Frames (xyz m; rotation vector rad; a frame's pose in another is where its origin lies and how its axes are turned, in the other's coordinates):
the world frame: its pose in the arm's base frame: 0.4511 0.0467 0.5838 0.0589 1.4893 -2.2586
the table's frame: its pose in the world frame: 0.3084 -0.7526 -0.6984 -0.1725 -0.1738 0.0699
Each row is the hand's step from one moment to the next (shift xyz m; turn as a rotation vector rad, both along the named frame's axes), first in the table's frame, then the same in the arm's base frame.
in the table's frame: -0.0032 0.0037 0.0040 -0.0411 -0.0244 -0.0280
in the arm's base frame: 0.0057 -0.0024 -0.0013 0.0130 0.0480 0.0244
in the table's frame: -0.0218 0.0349 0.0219 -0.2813 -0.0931 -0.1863
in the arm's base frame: 0.0404 -0.0131 -0.0192 0.1194 0.3131 0.1010
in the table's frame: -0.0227 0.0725 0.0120 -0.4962 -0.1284 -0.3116
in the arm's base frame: 0.0515 -0.0098 -0.0563 0.2314 0.5325 0.1508
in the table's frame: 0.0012 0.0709 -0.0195 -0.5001 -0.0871 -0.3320
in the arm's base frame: 0.0181 0.0055 -0.0711 0.2419 0.5457 0.1078
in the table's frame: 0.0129 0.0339 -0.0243 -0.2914 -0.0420 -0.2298
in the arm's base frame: -0.0077 0.0093 -0.0420 0.1293 0.3477 0.0434
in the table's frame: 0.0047 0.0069 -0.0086 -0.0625 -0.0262 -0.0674
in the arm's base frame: -0.0048 0.0040 -0.0102 0.0136 0.0926 0.0193
